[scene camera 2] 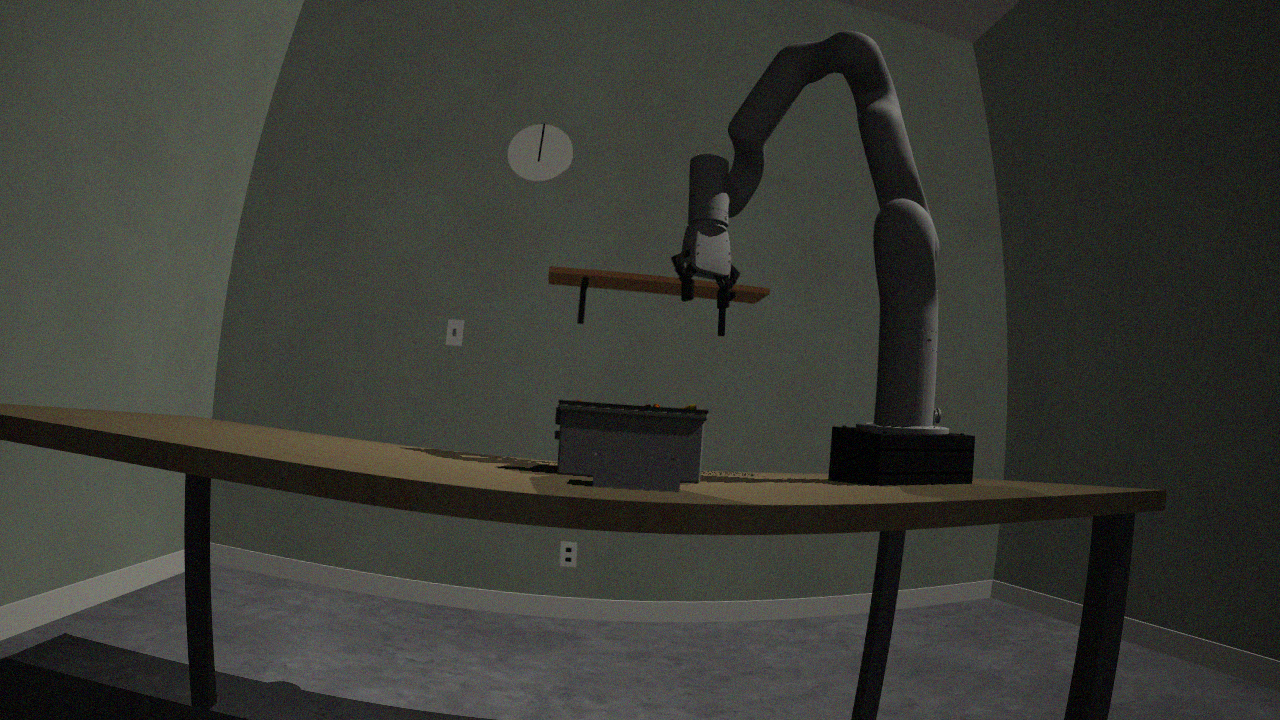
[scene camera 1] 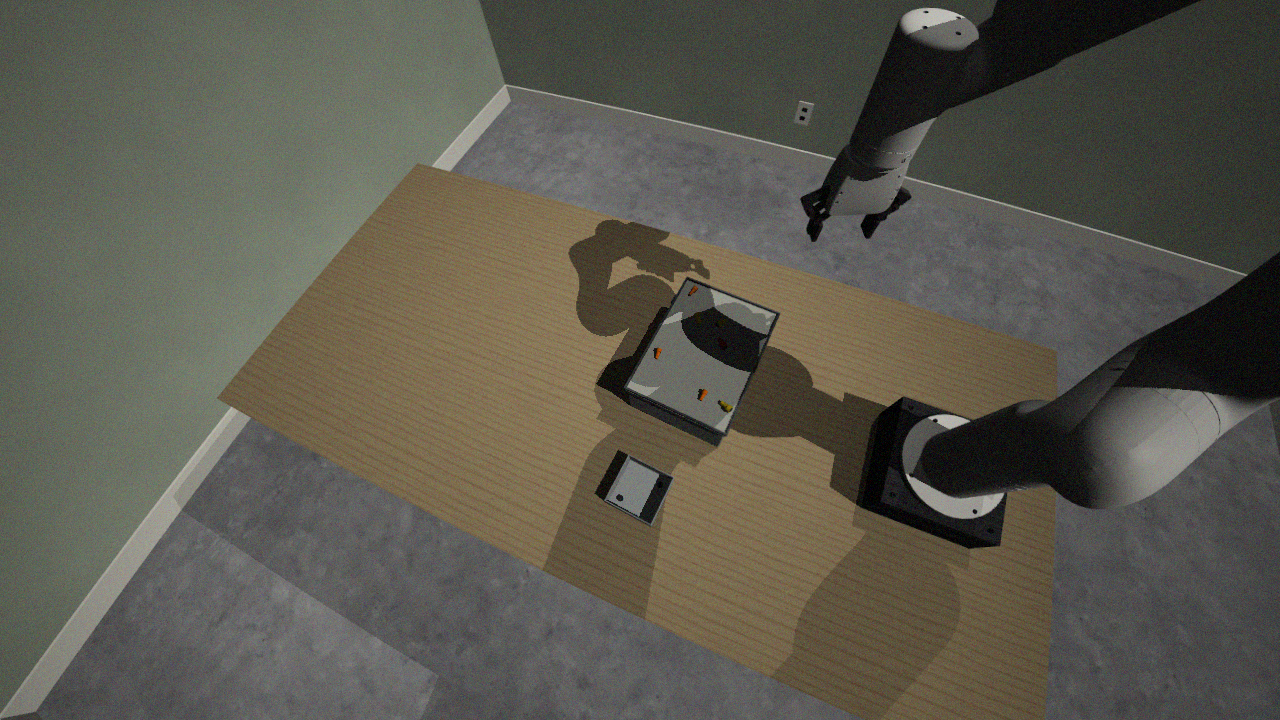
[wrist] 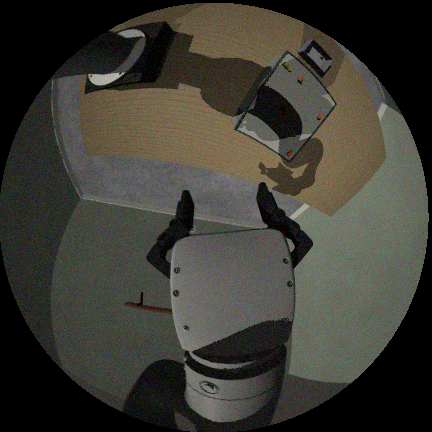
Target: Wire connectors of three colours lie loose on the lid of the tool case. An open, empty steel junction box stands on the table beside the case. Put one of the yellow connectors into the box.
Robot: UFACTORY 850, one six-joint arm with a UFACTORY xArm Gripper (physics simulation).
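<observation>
My gripper [scene camera 1: 841, 236] [scene camera 2: 705, 301] [wrist: 224, 192] is open and empty, high above the table's far side and apart from the tool case. The grey tool case [scene camera 1: 677, 387] [scene camera 2: 577, 443] [wrist: 307, 97] has loose connectors on its lid. A yellow connector [scene camera 1: 725, 406] [wrist: 286, 66] lies near one lid corner. An orange connector [scene camera 1: 702, 394] [wrist: 300, 79] lies beside it. Two more orange ones lie at the lid's edges. A dark shadow covers the lid's middle; a red connector [scene camera 1: 723, 343] shows dimly there, and other connectors are hard to tell. The open junction box [scene camera 1: 637, 488] [scene camera 2: 635, 472] [wrist: 316, 56] stands beside the case.
The arm's black base block [scene camera 1: 971, 528] [scene camera 2: 902, 458] [wrist: 162, 50] stands on the wooden table [scene camera 1: 358, 331] [scene camera 2: 313, 461] [wrist: 150, 125]. A brown wall shelf [scene camera 2: 617, 279] [wrist: 150, 308] hangs behind the gripper in the second scene view. The arm casts shadows over the table.
</observation>
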